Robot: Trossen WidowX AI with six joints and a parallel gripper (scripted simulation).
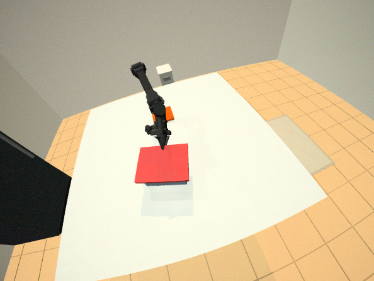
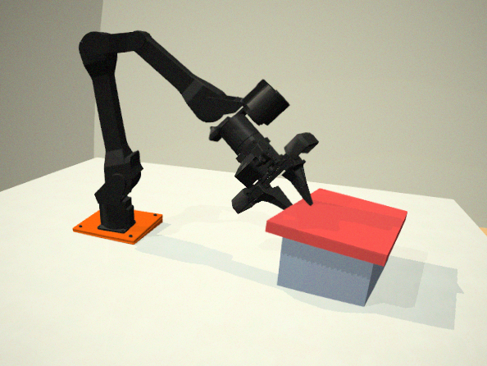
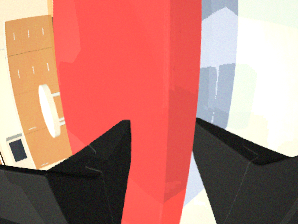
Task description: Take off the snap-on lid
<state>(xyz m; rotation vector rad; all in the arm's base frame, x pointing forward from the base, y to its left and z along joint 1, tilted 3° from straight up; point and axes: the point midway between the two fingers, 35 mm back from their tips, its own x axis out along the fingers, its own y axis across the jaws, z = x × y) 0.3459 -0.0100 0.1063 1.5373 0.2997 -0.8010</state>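
Right now the red lid is 7 cm ahead of my gripper tip and 2 cm to the right of it. Also, from my gripper tip: storage box (7 cm ahead, 2 cm to the right, 5 cm below).
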